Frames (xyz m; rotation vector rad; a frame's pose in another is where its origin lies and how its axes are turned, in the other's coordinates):
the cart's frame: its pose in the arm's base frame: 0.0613 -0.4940 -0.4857 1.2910 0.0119 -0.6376
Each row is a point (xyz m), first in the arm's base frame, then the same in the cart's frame.
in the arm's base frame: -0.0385 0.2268 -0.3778
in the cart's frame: -0.4327 0.1452 -0.5769
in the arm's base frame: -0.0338 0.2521 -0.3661
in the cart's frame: -0.4439 0.1610 -0.5975
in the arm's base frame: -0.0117 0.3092 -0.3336
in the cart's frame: -0.4617 0.2071 -0.6461
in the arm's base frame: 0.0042 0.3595 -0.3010
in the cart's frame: -0.4818 0.2496 -0.6866
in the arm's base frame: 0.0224 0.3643 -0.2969
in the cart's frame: -0.4703 0.2620 -0.6957
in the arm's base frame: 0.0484 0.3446 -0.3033
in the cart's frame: -0.4379 0.2653 -0.6889
